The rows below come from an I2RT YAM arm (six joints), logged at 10 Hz.
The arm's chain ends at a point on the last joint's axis. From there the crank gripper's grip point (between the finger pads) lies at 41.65 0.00 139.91 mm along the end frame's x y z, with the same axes.
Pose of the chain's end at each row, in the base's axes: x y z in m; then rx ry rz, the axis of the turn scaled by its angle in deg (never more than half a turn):
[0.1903 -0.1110 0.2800 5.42 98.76 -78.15]
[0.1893 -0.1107 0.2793 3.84 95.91 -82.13]
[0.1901 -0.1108 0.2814 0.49 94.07 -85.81]
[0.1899 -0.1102 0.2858 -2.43 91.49 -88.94]
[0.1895 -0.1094 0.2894 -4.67 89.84 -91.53]
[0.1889 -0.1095 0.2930 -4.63 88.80 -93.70]
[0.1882 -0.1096 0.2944 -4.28 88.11 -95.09]
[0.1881 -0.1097 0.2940 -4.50 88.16 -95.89]
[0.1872 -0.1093 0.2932 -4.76 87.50 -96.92]
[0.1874 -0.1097 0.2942 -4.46 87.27 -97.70]
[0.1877 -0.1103 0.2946 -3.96 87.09 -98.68]
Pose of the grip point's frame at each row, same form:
[0.2486 -0.2425 0.2549 5.42 98.76 -78.15]
[0.2459 -0.2444 0.2638 3.84 95.91 -82.13]
[0.2465 -0.2453 0.2740 0.49 94.07 -85.81]
[0.2469 -0.2446 0.2871 -2.43 91.49 -88.94]
[0.2465 -0.2436 0.2968 -4.67 89.84 -91.53]
[0.2432 -0.2445 0.3043 -4.63 88.80 -93.70]
[0.2403 -0.2453 0.3081 -4.28 88.11 -95.09]
[0.2392 -0.2457 0.3085 -4.50 88.16 -95.89]
[0.2375 -0.2453 0.3099 -4.76 87.50 -96.92]
[0.2362 -0.2461 0.3119 -4.46 87.27 -97.70]
[0.2344 -0.2473 0.3134 -3.96 87.09 -98.68]

